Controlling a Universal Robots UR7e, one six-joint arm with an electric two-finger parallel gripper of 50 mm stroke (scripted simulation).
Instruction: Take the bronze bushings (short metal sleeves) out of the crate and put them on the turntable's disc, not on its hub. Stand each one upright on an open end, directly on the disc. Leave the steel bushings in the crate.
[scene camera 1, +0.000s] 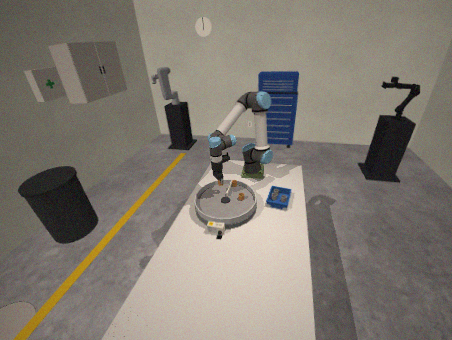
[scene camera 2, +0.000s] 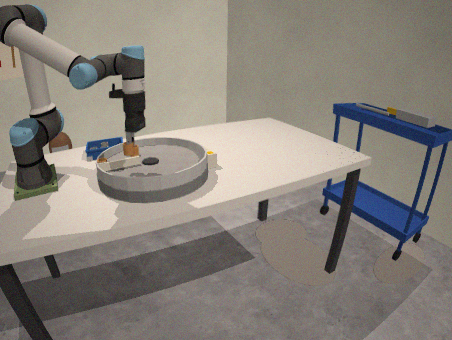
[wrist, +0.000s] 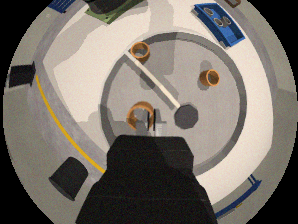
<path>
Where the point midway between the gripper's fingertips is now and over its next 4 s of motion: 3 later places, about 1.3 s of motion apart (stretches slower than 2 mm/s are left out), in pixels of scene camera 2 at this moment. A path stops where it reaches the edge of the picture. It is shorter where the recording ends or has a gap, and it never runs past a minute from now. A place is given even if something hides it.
The gripper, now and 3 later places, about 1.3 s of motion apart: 130, 147; 132, 155; 132, 164; 133, 164
</path>
